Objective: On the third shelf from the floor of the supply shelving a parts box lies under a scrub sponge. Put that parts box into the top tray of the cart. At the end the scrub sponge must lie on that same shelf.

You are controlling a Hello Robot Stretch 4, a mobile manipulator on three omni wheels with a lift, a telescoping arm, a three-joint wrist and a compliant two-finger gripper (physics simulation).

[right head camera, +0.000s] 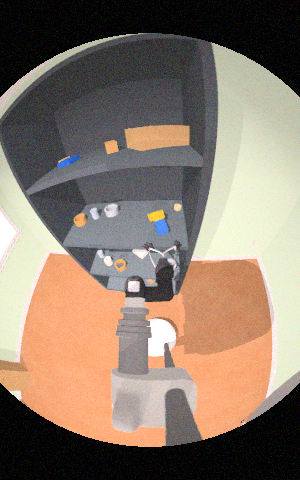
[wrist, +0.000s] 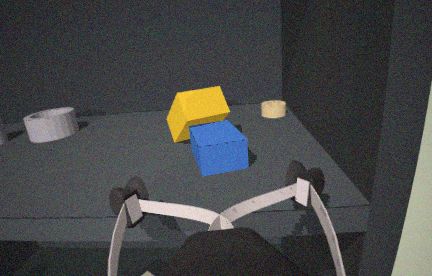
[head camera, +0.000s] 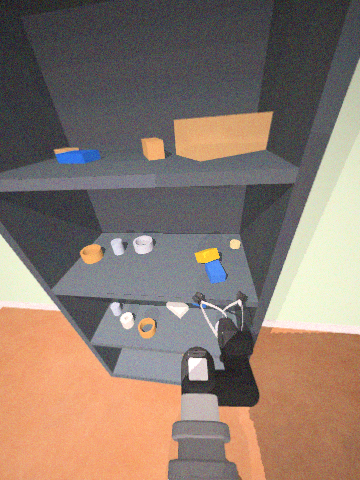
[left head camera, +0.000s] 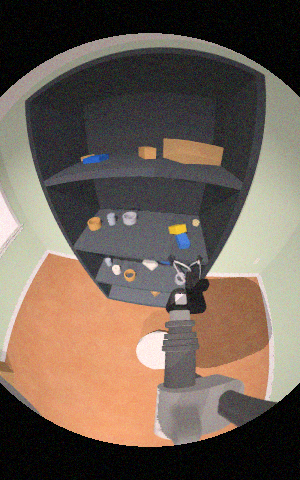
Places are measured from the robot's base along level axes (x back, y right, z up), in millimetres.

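Where they show: gripper, fingertip midpoint: [right head camera: 161, 242] [wrist: 216, 184] [head camera: 218, 293] [left head camera: 184, 255]; robot's base at its link origin: [right head camera: 155, 336] [left head camera: 156, 349].
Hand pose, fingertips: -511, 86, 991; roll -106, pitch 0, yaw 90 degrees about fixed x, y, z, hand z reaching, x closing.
Note:
Each offset is from my fingertips to the top centre of the thing, as dx, dy, dz. Level surfaces: height alone.
The blue parts box @(-122, +4, +12) [head camera: 216, 272] [left head camera: 183, 241] [right head camera: 161, 227] [wrist: 222, 152] lies on the third shelf @(dz -28) [head camera: 150, 275] [wrist: 100, 185], near its right side. The yellow scrub sponge @(-198, -23, +61) [head camera: 207, 256] [left head camera: 177, 229] [right head camera: 156, 216] [wrist: 202, 107] is tilted behind the box, its low left corner near the shelf and its right part at the box's rear edge; the box's top is mostly uncovered. My gripper [head camera: 220, 297] [left head camera: 185, 259] [right head camera: 163, 245] [wrist: 216, 184] is open and empty, at the shelf's front edge, in front of the box. The cart does not show clearly in any view.
A beige round piece @(-318, +132, -3) [head camera: 235, 244] [wrist: 273, 109] stands behind right. A grey ring @(-329, -345, +20) [head camera: 143, 244] [wrist: 51, 124], a grey cylinder @(-301, -472, +42) [head camera: 117, 246] and an orange ring @(-262, -597, +22) [head camera: 92, 254] stand left. The shelving's right side panel [head camera: 285, 240] [wrist: 380, 150] is close to the gripper. A large tan box @(-246, +17, +529) [head camera: 223, 136] stands above.

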